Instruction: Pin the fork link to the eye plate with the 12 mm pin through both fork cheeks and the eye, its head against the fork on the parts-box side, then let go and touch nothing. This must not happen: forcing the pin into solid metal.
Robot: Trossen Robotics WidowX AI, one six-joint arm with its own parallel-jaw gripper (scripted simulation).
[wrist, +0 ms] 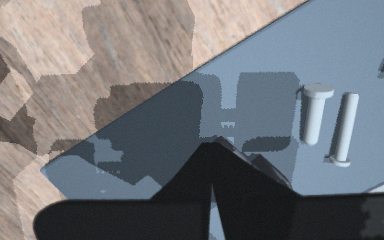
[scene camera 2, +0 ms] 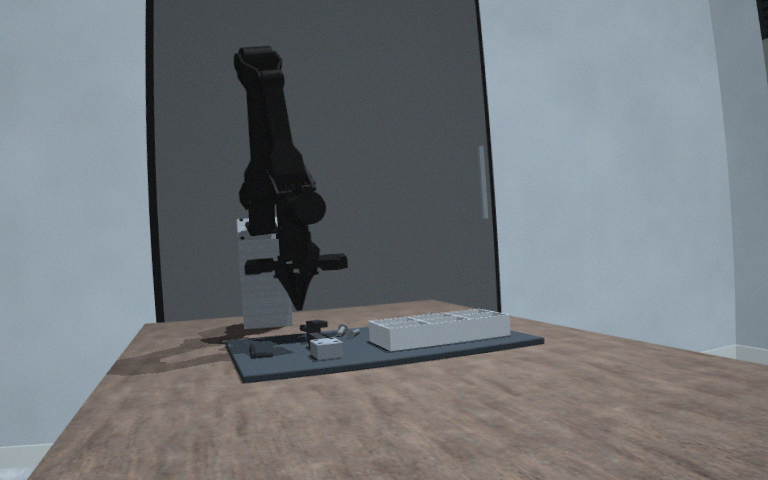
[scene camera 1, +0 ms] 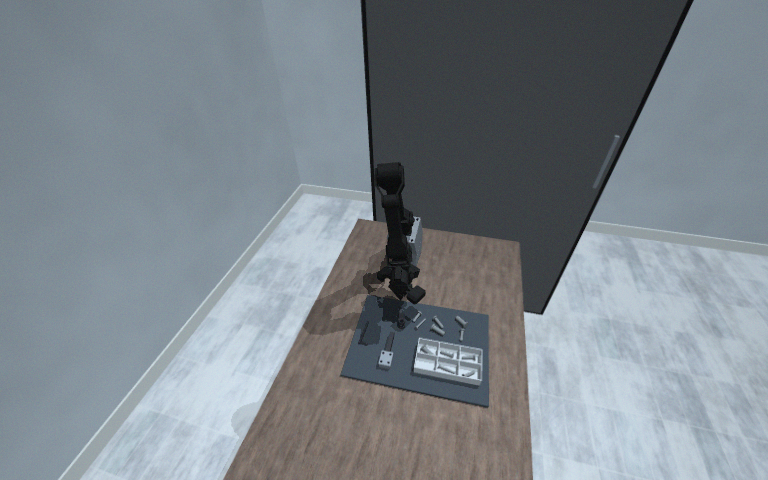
Labels:
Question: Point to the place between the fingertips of my gripper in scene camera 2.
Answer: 299, 310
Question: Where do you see a thin pin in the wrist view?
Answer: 340, 158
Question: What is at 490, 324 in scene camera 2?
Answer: A white parts box.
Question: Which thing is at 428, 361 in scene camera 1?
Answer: A white parts box.

